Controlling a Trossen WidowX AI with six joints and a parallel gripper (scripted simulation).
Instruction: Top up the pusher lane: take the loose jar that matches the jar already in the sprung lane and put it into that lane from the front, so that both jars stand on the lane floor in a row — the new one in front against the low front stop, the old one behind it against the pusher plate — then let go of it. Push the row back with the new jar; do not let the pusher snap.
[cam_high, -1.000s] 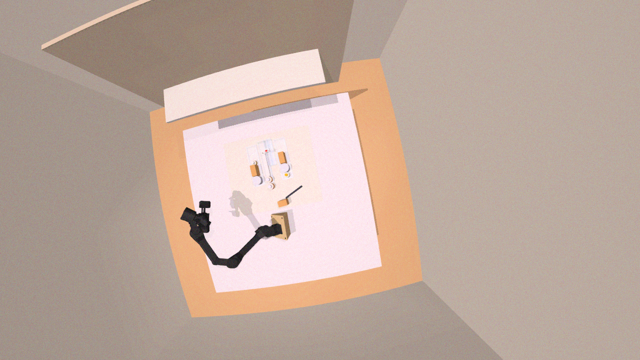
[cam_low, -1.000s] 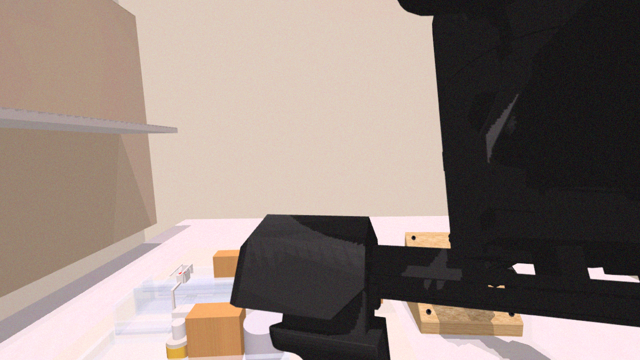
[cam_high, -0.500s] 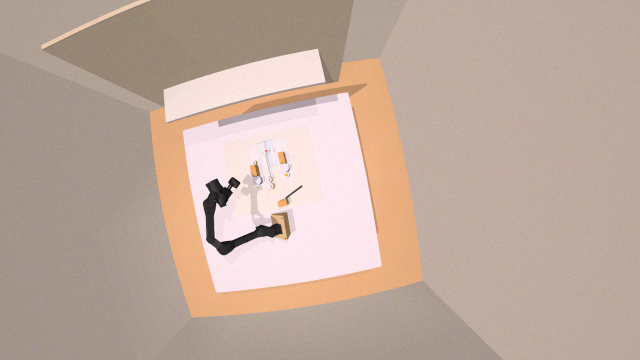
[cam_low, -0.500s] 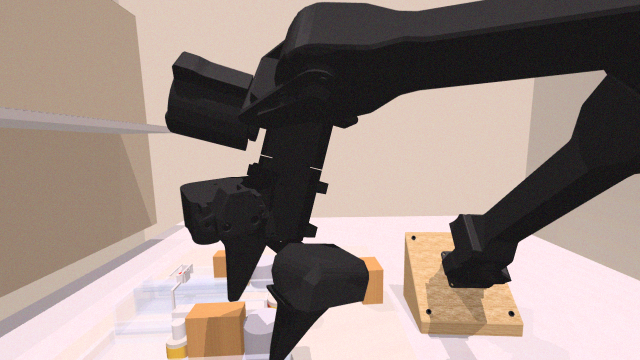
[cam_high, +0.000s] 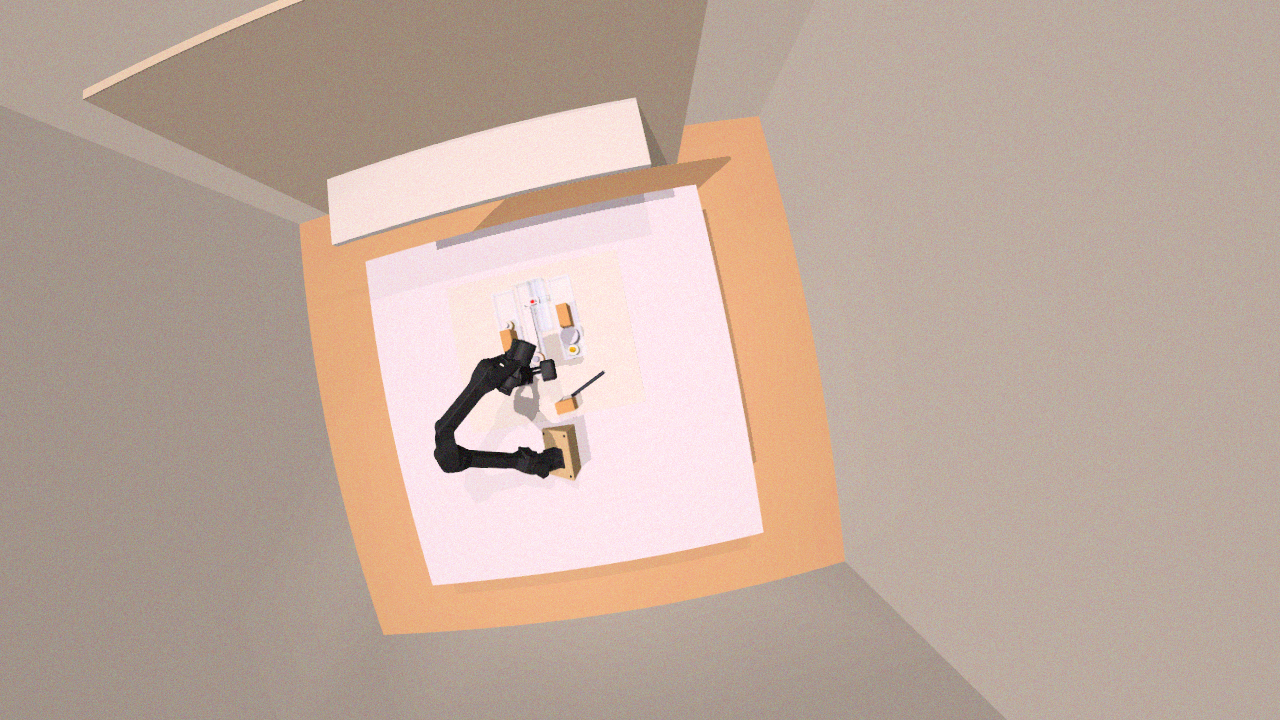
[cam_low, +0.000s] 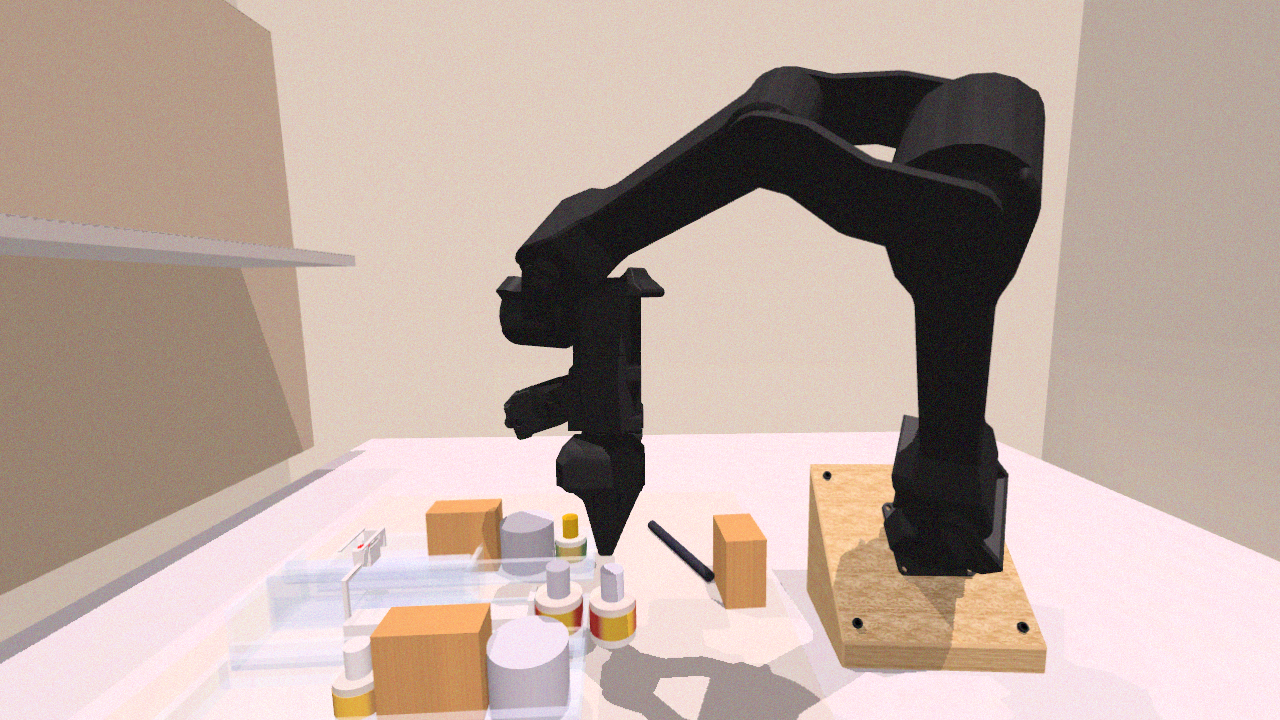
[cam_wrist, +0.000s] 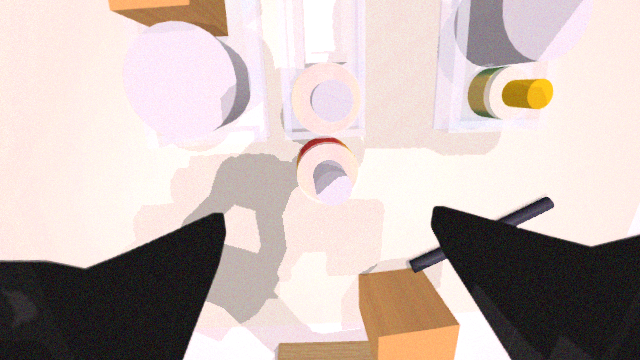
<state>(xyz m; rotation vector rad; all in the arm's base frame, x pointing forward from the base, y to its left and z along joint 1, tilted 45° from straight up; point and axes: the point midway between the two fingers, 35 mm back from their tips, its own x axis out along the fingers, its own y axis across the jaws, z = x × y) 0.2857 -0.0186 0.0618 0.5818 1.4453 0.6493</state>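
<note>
The small orange block lies 12 cm behind my gripper tip, 8 cm to the right of it and 7 cm below it. Round my gripper tip: small jar (18 cm ahead, 9 cm to the left, 7 cm below); black rod (15 cm to the right, 10 cm below, 6 cm behind); white pusher plate (16 cm ahead, 5 cm below, 2 cm to the right).
</note>
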